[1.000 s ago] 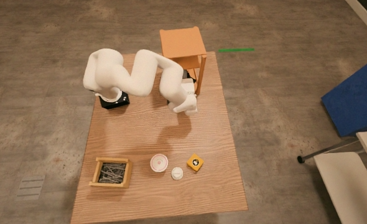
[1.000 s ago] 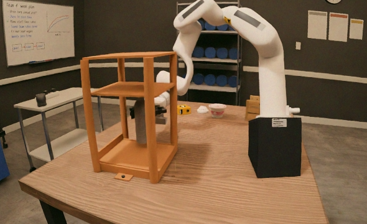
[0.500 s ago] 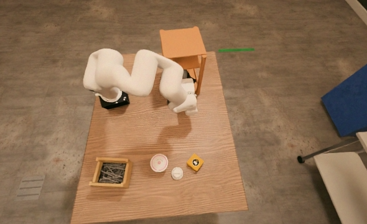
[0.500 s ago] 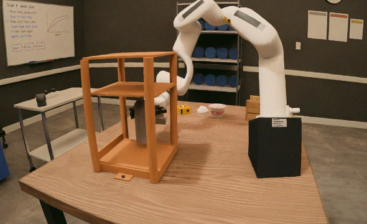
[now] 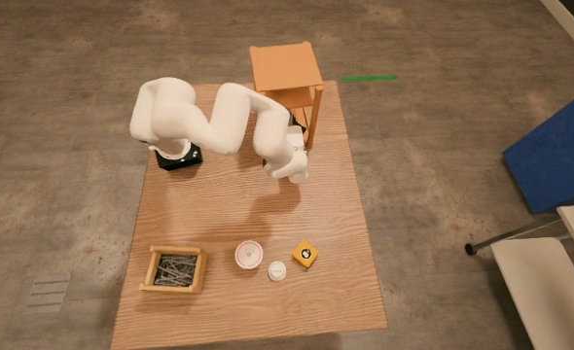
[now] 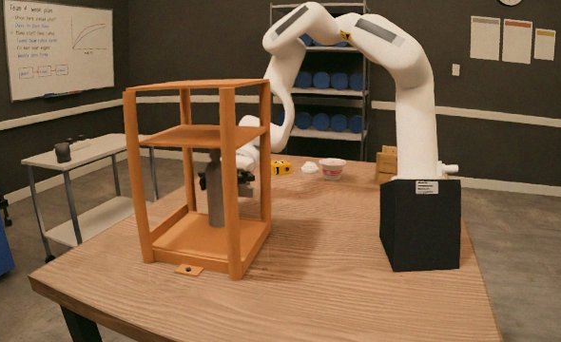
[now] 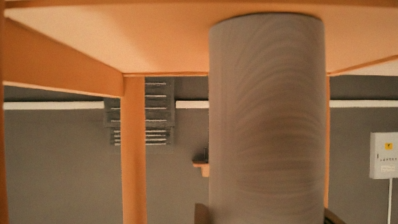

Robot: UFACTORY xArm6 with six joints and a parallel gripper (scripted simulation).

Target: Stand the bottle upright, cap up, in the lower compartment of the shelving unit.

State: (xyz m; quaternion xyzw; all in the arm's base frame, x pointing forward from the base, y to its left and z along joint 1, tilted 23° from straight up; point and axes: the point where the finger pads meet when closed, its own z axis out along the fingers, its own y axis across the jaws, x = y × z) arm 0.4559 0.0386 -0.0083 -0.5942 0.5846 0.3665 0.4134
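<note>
Now: the grey bottle 2 cm above my hand. Round my hand: orange shelving unit (6 cm to the left, 5 cm above).
</note>
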